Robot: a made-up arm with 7 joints.
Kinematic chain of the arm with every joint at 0, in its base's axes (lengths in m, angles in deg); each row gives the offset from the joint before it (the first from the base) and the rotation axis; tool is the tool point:
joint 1: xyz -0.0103 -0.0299 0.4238 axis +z
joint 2: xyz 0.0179 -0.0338 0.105 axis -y
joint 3: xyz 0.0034 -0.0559 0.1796 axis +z
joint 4: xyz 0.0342 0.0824 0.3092 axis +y
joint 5: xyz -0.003 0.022 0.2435 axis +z
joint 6: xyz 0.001 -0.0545 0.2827 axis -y
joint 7: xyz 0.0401 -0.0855 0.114 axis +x
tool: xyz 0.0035 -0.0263 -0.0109
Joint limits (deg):
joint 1: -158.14..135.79
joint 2: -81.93..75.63
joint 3: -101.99..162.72
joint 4: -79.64..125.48
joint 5: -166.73..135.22
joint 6: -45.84..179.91
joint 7: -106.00..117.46
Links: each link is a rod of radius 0.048 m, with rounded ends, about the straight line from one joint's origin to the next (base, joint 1, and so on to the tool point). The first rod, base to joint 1, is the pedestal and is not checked.
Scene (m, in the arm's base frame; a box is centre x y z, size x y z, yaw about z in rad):
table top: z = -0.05
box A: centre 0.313 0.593 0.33 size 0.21 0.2 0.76 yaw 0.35
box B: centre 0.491 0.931 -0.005 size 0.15 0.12 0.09 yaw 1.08
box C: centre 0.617 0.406 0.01 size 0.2 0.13 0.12 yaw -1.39
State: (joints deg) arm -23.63 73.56 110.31 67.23 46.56 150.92 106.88
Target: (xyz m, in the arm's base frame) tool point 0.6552 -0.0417 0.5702
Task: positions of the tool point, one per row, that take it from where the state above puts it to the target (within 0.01 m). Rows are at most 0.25 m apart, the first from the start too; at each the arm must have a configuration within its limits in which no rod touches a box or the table.
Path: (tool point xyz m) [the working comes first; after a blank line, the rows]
Joints at the target: -139.57 75.63 104.83 83.32 52.64 130.08 103.22
Straight joint move there: touches box A.

1: -0.2209 0.5949 0.5554
2: -0.0329 0.5438 0.5136
3: 0.0945 0.4375 0.4719
4: 0.1511 0.3094 0.4373
5: 0.1415 0.1912 0.4151
6: 0.2153 0.1243 0.4664
7: 0.2544 0.0377 0.5195
8: 0.2556 -0.0533 0.5724
9: 0.2220 -0.1340 0.6237
10: 0.3523 -0.1453 0.6519
11: 0.5067 -0.1133 0.6380
12: 0.6552 -0.0418 0.5702

